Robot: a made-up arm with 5 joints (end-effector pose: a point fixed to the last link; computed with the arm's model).
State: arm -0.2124 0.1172 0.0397 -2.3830 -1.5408
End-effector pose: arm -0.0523 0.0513 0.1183 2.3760 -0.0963 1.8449
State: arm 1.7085 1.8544 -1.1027 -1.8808 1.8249
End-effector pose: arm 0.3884 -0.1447 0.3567 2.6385 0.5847 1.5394
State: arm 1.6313 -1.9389 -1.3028 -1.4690 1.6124
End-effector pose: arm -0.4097 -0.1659 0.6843 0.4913 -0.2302 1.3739
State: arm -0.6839 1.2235 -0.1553 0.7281 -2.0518
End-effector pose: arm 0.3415 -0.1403 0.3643 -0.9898 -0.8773 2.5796
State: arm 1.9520 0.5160 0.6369 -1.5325 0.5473
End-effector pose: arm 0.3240 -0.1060 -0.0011 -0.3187 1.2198 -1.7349
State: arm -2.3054 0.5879 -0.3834 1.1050 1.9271
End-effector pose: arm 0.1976 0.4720 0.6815 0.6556 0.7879 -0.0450
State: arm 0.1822 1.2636 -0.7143 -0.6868 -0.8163
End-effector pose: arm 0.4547 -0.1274 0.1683 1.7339 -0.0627 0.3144
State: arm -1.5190 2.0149 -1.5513 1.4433 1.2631
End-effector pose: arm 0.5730 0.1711 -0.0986 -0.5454 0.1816 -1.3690
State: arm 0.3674 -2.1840 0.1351 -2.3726 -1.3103
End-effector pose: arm -0.1680 -0.2335 0.2652 -1.1060 0.7202 -2.3685
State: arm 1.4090 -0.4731 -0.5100 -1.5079 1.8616
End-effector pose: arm -0.3342 -0.2699 -0.0802 -1.2041 -0.6837 2.6301
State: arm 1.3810 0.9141 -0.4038 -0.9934 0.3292
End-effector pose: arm 0.2651 -0.4488 0.1190 1.4174 1.0764 -0.6334
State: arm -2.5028 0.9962 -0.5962 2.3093 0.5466
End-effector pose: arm 0.2081 0.0712 0.7460 1.5887 -0.2562 0.0152
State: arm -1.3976 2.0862 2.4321 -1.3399 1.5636
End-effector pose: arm -0.3852 -0.2001 0.4540 0.9429 -0.7268 0.8821
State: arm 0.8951 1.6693 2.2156 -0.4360 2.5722
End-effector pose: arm -0.2146 0.1817 0.5328 1.3073 0.3254 -1.2461
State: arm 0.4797 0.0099 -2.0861 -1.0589 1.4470
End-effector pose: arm -0.3074 -0.4969 -0.1002 -1.0646 0.1035 2.2065
